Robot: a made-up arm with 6 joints.
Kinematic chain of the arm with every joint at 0, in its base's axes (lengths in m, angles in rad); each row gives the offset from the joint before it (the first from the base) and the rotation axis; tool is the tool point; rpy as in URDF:
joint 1: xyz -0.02 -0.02 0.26 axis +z
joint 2: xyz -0.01 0.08 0 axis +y
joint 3: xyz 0 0 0.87 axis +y
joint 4: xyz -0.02 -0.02 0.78 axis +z
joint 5: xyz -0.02 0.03 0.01 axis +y
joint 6: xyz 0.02 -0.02 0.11 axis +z
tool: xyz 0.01 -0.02 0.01 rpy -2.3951 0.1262 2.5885
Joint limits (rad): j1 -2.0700..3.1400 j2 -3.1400..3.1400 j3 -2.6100..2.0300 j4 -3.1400..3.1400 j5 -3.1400..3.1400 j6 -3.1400..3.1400
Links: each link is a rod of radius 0.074 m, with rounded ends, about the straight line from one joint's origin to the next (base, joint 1, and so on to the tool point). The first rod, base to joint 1, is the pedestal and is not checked.
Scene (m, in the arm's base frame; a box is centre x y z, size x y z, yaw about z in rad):
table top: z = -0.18
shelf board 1: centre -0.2 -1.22 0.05 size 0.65 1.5 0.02 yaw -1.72
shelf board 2: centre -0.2 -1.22 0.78 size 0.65 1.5 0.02 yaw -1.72
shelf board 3: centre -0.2 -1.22 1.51 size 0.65 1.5 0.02 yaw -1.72
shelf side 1: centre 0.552 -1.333 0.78 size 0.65 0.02 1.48 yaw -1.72
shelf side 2: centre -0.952 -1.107 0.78 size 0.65 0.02 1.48 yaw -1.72
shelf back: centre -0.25 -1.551 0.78 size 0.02 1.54 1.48 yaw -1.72
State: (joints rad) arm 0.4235 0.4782 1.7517 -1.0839 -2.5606 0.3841
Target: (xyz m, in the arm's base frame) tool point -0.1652 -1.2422 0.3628
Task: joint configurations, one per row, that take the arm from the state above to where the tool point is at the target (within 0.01 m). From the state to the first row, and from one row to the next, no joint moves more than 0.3 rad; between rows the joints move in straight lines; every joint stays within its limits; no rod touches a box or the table.
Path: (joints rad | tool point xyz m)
1: 0.1355 0.4401 1.8074 -0.9898 -2.3637 0.5976 | 0.9380 0.2823 0.6614
2: -0.1525 0.4020 1.8630 -0.8957 -2.1668 0.8111 | 0.9751 0.0025 0.6582
3: -0.4404 0.3640 1.9187 -0.8016 -1.9699 1.0246 | 0.9287 -0.2778 0.6500
4: -0.7284 0.3259 1.9743 -0.7075 -1.7730 1.2382 | 0.8001 -0.5308 0.6377
5: -1.0164 0.2878 2.0300 -0.6134 -1.5761 1.4517 | 0.6019 -0.7298 0.6214
6: -1.2147 0.4374 1.8957 -0.6885 -1.8248 1.1772 | 0.4892 -0.9239 0.5862
7: -1.4130 0.5871 1.7615 -0.7637 -2.0736 0.9027 | 0.3160 -1.0852 0.5311
8: -1.6114 0.7368 1.6272 -0.8388 -2.3223 0.6282 | 0.0925 -1.1959 0.4565
9: -1.8097 0.8864 1.4930 -0.9139 -2.5710 0.3537 | -0.1652 -1.2422 0.3628

